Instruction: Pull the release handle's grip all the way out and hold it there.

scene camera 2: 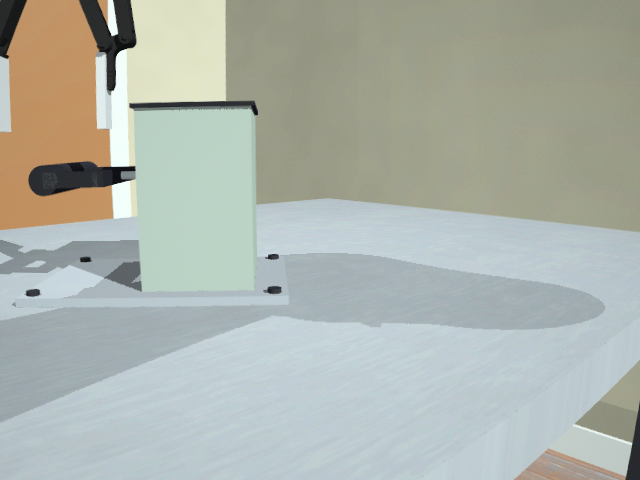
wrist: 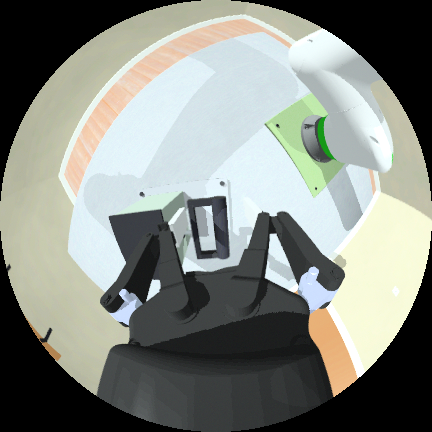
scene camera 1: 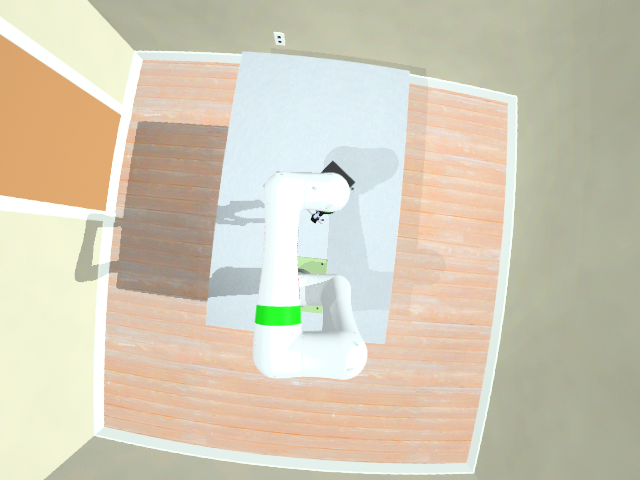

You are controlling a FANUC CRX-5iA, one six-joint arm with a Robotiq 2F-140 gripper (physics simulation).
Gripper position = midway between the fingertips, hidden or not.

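Observation:
My gripper (scene camera 2: 52, 130) is in view; the wrist view shows my gripper (wrist: 214, 210) as well.

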